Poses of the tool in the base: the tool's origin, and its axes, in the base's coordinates. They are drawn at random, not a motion.
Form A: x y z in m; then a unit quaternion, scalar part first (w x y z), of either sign.
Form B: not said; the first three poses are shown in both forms.
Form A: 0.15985 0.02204 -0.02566 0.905 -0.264 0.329 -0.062
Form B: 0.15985 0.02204 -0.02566 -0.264 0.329 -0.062 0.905
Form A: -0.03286 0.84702 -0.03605 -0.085 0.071 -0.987 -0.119
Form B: -0.03286 0.84702 -0.03605 -0.071 0.987 0.119 0.085
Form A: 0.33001 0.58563 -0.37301 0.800 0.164 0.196 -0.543
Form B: 0.33001 0.58563 -0.37301 0.164 0.196 -0.543 0.800
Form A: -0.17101 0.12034 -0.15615 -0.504 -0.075 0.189 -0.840
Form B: -0.17101 0.12034 -0.15615 0.075 -0.189 0.840 0.504
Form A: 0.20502 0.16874 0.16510 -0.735 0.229 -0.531 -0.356
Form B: 0.20502 0.16874 0.16510 -0.229 0.531 0.356 0.735
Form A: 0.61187 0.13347 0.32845 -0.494 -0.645 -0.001 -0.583
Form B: 0.61187 0.13347 0.32845 0.645 0.001 0.583 0.494
